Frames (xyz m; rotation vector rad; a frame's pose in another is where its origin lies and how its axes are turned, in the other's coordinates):
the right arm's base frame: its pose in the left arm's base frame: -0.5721 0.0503 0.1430 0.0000 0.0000 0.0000
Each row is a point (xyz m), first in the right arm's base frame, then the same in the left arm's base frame.
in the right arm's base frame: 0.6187 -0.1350 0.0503
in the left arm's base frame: 0.0466 -0.0847 0.1933
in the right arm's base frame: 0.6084 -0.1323 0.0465
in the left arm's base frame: 0.0363 -0.0820 0.1895
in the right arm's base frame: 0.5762 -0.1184 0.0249
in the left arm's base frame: 0.0041 -0.0681 0.1679
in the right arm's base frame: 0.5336 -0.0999 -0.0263
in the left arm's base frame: -0.0385 -0.0496 0.1167
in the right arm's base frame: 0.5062 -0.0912 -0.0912
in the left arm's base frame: -0.0659 -0.0409 0.0518
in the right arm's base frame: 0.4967 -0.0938 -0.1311
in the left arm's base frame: -0.0754 -0.0435 0.0119
